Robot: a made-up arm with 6 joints. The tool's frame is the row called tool.
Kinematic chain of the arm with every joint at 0, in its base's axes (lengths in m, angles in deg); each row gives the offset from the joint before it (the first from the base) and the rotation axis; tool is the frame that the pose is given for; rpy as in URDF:
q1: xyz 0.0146 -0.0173 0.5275 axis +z
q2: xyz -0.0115 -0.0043 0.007 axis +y
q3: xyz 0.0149 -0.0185 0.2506 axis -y
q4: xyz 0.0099 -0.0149 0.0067 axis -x
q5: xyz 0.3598 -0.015 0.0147 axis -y
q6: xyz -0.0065 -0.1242 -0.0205 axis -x
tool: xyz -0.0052 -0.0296 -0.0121 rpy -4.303 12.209 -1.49
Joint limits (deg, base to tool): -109.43..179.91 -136.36..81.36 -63.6..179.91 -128.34..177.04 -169.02..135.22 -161..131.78
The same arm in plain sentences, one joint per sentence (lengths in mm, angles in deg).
The arm has six revolute joints in a row. What follows holds with every joint at zero, and every direction is one of the base frame's. The first joint is mounted 14.6 mm along +x and 17.3 mm along -y and 527.5 mm along +z from the base frame's origin and turns about +z, from -109.43 to 179.91 deg. The second joint is mounted 11.5 mm along -x and 4.3 mm along -y and 7 mm along +z from the first joint and turns about +y, from -136.36 to 81.36 deg. The third joint is mounted 14.9 mm along +x and 18.5 mm along -y and 250.6 mm along +z from the second joint and turns about -y, from -63.6 to 179.91 deg. The fourth joint is mounted 9.9 mm along +x and 14.9 mm along -y and 6.7 mm along +z from the third joint and turns about -x, from -128.34 to 177.04 deg. The fifth joint is mounted 359.8 mm along +x and 15 mm along -y and 14.7 mm along +z from the fourth joint and turns about -y, from -169.02 to 135.22 deg. The sixth joint is mounted 6.5 mm along -x and 124.2 mm along -y and 20.5 mm along -z from the fifth joint and turns about -x, from -161 to 131.78 deg. The tool frame, which is the frame that the pose is given for, is mounted 5.2 mm along -x and 29.6 mm along -y and 12.1 mm along -z from the sixth joint; its axes are the base frame's turned by roll -4.3, pitch 12.21 and yaw -1.49 deg (as in URDF: about the fixed x, then y, then z).
